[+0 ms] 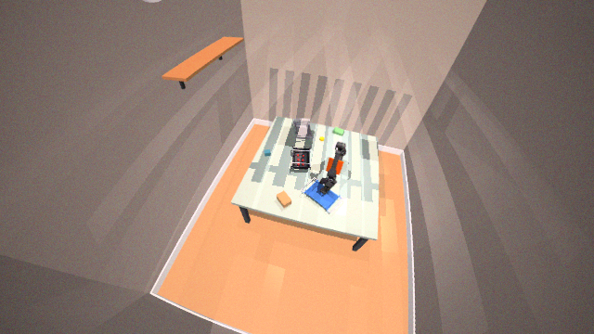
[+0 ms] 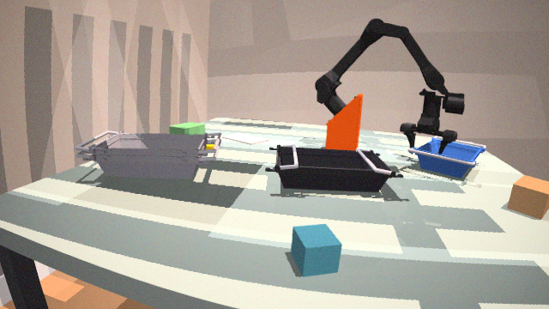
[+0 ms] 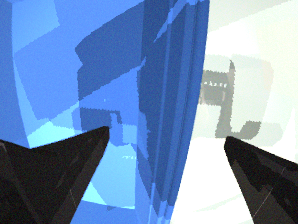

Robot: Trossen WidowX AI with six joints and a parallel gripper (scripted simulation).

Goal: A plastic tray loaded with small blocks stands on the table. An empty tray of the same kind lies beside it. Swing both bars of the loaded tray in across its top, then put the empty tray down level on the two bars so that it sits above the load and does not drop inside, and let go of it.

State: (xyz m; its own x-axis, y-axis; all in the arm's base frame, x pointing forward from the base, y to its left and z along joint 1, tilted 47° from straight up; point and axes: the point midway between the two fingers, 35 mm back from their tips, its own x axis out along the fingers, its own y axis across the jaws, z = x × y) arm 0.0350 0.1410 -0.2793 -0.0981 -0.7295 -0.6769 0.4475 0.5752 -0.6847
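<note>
Now: the blue tray 4 cm ahead of my gripper tip, 8 cm to the left of it and 3 cm above it. The rest, counted from my gripper tip: orange block 35 cm ahead, 21 cm to the left, 2 cm above; then green block 1 cm ahead, 87 cm to the right, 1 cm above; then cyan cube 69 cm ahead, 28 cm to the right, 1 cm above.
</note>
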